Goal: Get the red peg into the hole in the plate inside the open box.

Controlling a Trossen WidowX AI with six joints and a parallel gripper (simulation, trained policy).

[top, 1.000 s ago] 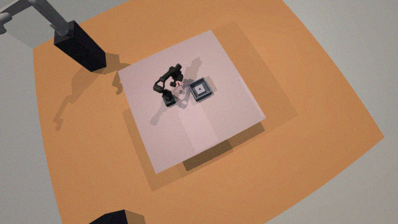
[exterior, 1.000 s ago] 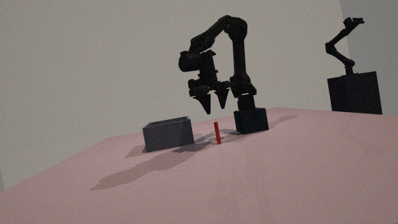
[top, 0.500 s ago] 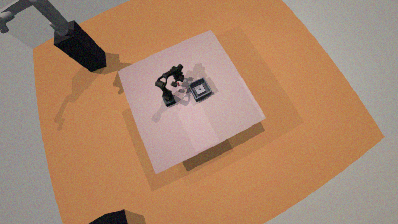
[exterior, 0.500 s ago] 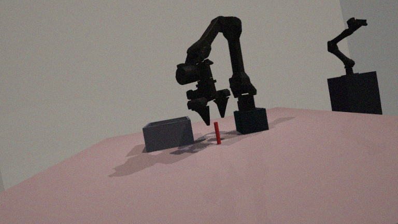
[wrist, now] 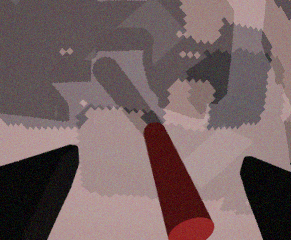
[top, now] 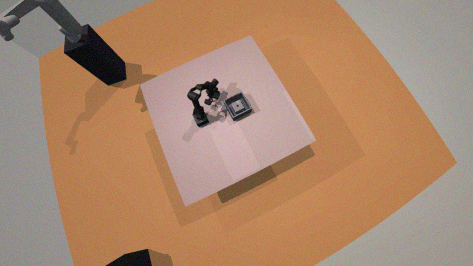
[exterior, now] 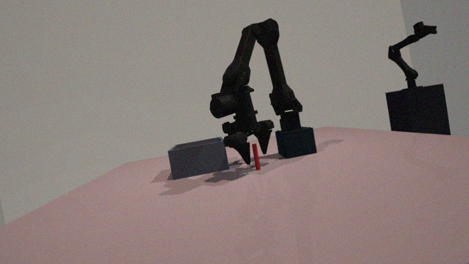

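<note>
The red peg lies 1 cm above my gripper tip. From my gripper tip the other things lie so: grey plate 21 cm ahead, 14 cm to the right, 1 cm above; then box 21 cm ahead, 14 cm to the right, 1 cm below.
</note>
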